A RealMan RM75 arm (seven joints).
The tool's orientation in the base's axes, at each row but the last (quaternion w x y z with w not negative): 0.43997, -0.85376, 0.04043, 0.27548; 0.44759, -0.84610, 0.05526, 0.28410; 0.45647, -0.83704, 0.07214, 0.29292; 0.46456, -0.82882, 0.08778, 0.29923; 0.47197, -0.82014, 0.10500, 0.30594; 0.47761, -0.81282, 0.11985, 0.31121; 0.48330, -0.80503, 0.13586, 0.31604; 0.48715, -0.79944, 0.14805, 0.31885; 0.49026, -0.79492, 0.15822, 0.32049
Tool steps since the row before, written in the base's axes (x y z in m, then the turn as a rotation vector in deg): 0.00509, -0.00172, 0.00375, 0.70, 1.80, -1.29; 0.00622, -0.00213, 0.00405, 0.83, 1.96, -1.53; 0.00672, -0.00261, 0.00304, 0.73, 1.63, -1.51; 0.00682, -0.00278, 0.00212, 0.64, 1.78, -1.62; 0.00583, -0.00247, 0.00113, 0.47, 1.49, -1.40; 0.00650, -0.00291, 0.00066, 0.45, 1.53, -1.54; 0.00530, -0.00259, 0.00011, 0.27, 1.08, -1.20; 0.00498, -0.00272, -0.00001, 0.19, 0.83, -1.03; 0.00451, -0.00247, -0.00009, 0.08, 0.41, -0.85
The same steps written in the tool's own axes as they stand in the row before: 0.00211, -0.00327, -0.00527, 1.56, -0.37, 1.68; 0.00269, -0.00384, -0.00614, 1.82, -0.34, 1.86; 0.00342, -0.00331, -0.00621, 1.68, -0.13, 1.63; 0.00390, -0.00287, -0.00594, 1.69, -0.09, 1.83; 0.00364, -0.00217, -0.00483, 1.39, -0.02, 1.57; 0.00435, -0.00216, -0.00525, 1.46, 0.07, 1.67; 0.00375, -0.00157, -0.00428, 1.07, 0.15, 1.23; 0.00355, -0.00141, -0.00419, 0.88, 0.20, 0.99; 0.00326, -0.00133, -0.00375, 0.65, 0.34, 0.60
